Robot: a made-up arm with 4 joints.
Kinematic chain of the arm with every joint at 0, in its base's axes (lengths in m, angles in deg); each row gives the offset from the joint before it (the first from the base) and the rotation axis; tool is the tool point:
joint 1: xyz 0 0 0.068 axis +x
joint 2: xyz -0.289 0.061 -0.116 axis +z
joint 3: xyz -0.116 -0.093 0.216 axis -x
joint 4: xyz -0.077 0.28 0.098 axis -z
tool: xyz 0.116 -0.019 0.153
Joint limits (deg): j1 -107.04..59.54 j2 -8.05..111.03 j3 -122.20..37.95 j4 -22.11..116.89
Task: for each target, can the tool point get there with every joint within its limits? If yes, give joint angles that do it. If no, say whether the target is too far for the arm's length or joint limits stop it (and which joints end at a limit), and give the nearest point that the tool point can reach.
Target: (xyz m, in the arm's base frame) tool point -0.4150 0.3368 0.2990
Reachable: yes | joints -66.57 19.05 -32.95 66.66
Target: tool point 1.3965 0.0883 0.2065
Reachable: no: too far | nearest point 0.1860 0.1246 0.2634 | short by 1.212 m
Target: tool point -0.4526 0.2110 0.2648
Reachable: yes | joints -58.08 92.08 16.88 36.08
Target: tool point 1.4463 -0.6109 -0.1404
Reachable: no: too far | nearest point 0.1638 -0.2360 0.1110 | short by 1.360 m
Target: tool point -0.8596 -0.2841 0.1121
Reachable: no: joint limits stop it (at a limit: joint 2, joint 3, joint 4) | nearest point -0.6054 -0.3225 0.1181 | short by 0.257 m
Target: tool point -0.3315 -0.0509 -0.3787
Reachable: no: joint limits stop it (at a limit: joint 1, joint 2, joint 3, joint 4) | nearest point -0.3242 -0.0040 -0.3195 | short by 0.076 m
